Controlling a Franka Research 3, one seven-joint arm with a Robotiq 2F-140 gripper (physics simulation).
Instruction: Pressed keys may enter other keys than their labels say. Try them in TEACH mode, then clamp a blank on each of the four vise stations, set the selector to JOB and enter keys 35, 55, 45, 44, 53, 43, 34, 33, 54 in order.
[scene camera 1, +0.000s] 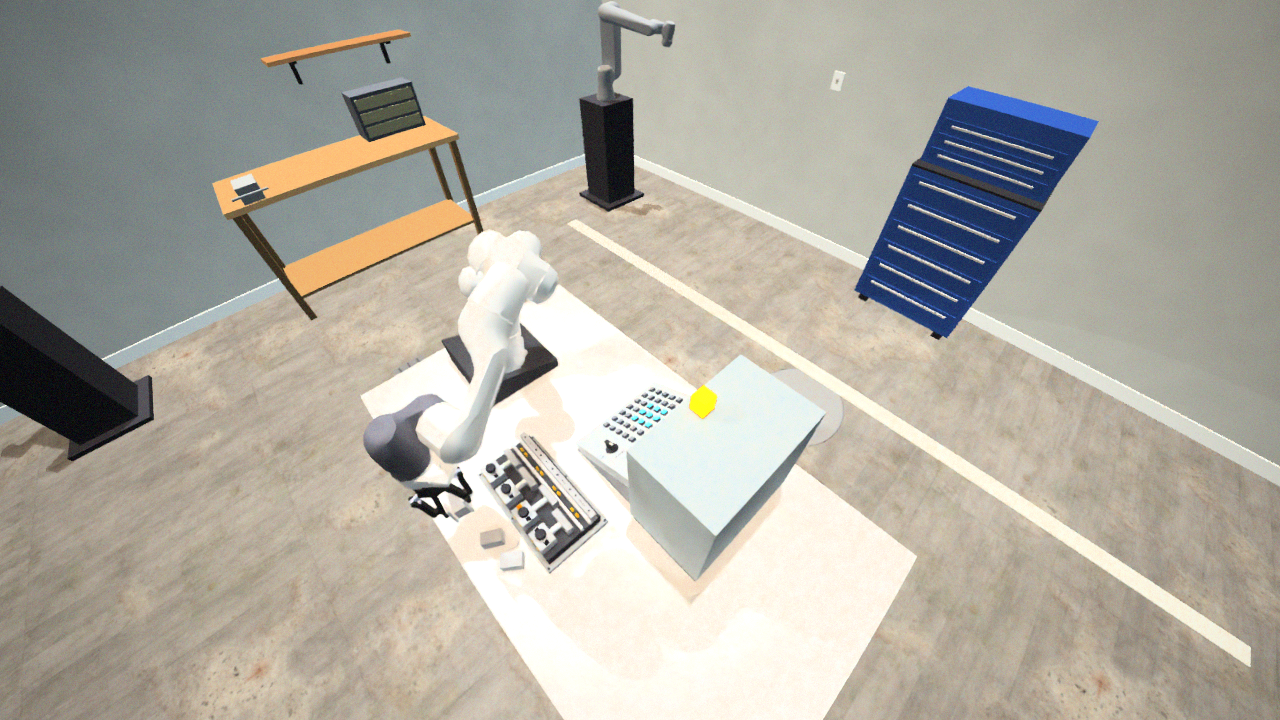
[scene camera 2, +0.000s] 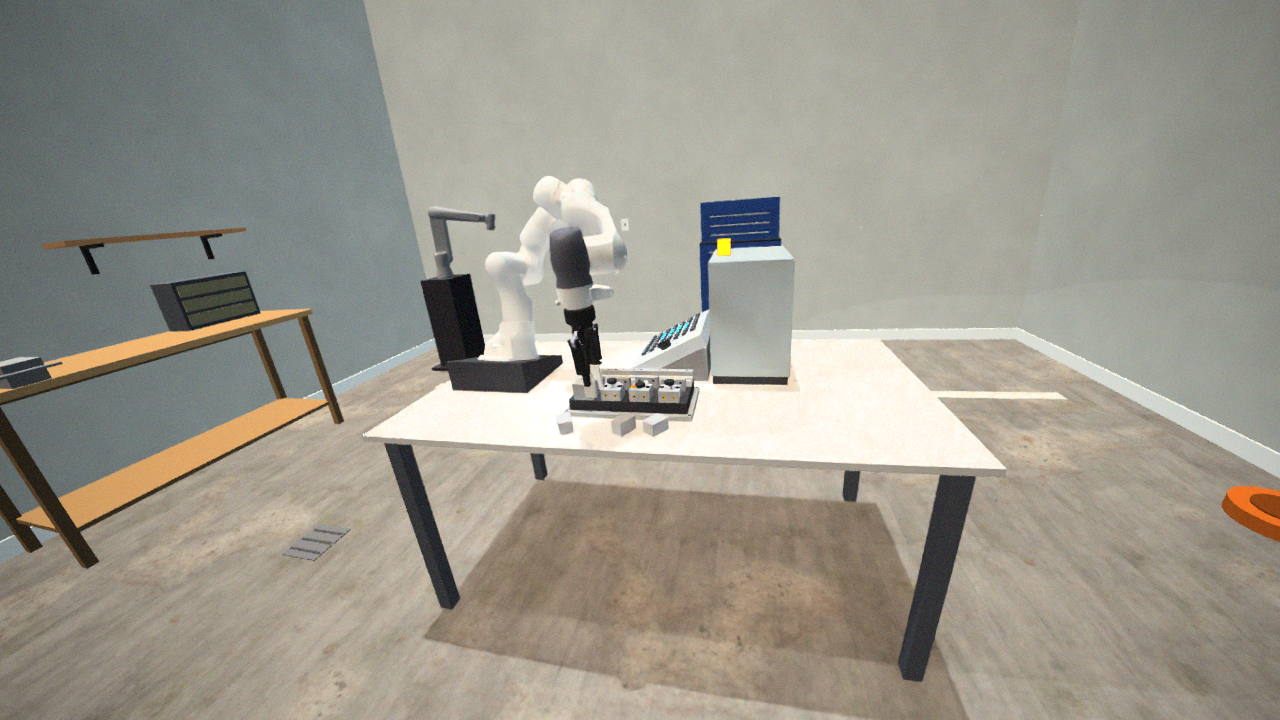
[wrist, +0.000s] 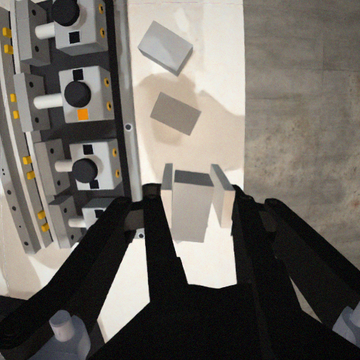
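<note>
My gripper is shut on a grey blank, held raised above the table beside the vise fixture. Two loose blanks lie farther along the fixture: one blank and another blank. One more blank lies at the left in scene camera 2. The vise fixture has four stations with black knobs; one station shows an orange square. The sloped key console has several cyan keys and a black selector; its setting is unreadable.
A tall grey cabinet stands beside the console, with a yellow block at its top. The arm's dark base stands on the white table. The table's edge runs close beside the loose blanks.
</note>
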